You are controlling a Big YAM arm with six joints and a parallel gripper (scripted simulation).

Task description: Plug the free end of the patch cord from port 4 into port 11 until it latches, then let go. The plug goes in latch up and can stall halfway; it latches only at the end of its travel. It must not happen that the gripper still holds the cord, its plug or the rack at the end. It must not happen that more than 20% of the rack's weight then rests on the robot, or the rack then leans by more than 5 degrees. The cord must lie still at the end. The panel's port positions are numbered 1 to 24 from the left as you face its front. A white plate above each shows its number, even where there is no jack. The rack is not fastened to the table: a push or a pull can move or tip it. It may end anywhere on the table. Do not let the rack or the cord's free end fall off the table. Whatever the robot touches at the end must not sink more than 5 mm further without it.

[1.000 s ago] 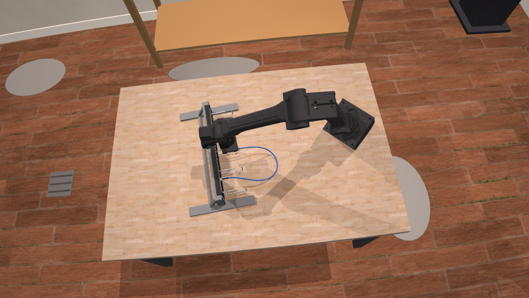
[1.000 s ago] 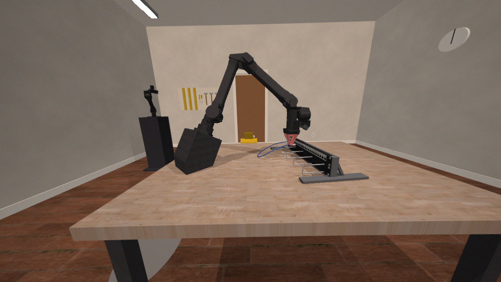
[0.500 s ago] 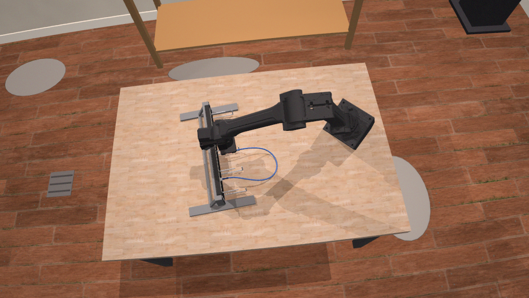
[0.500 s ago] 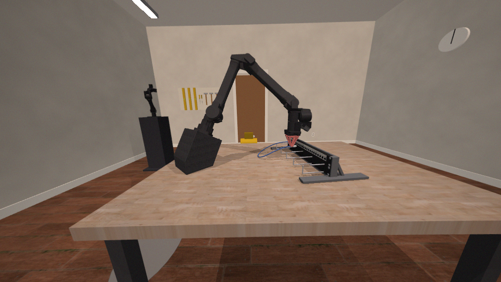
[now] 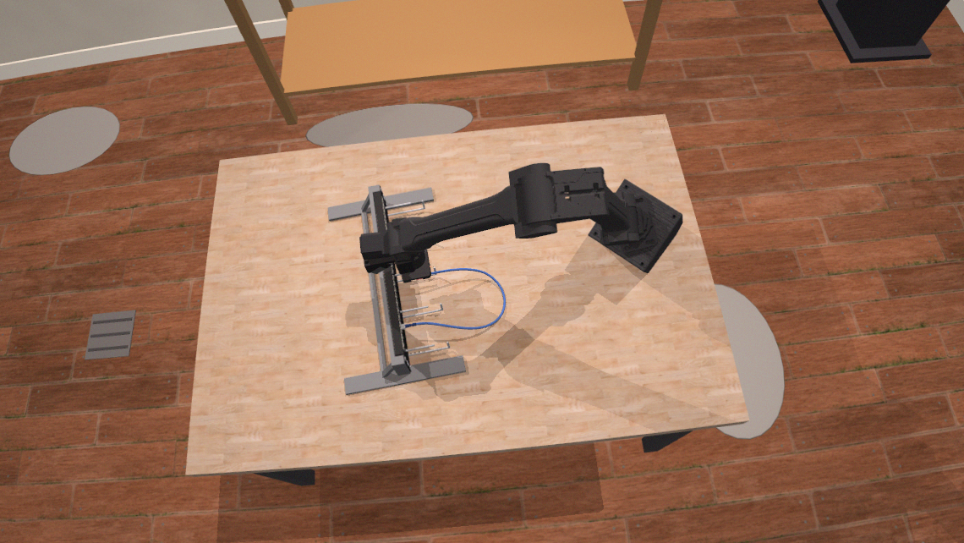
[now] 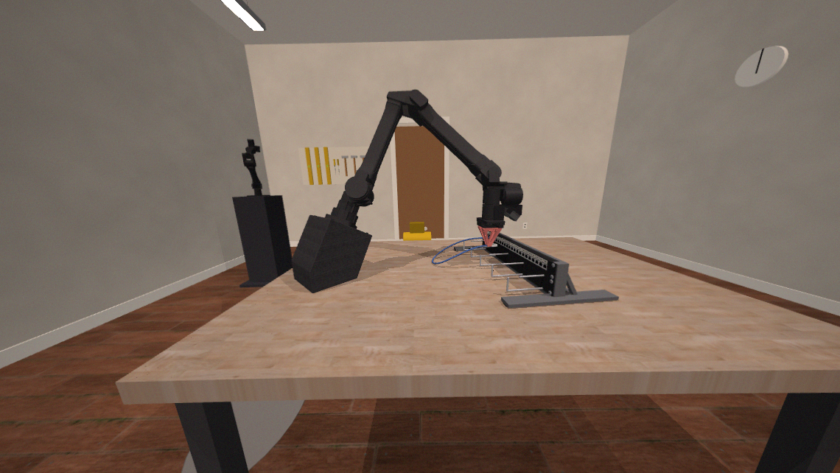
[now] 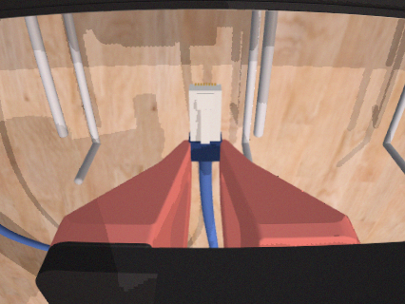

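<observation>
Right now my hand is 2 cm short of the white plug.
</observation>
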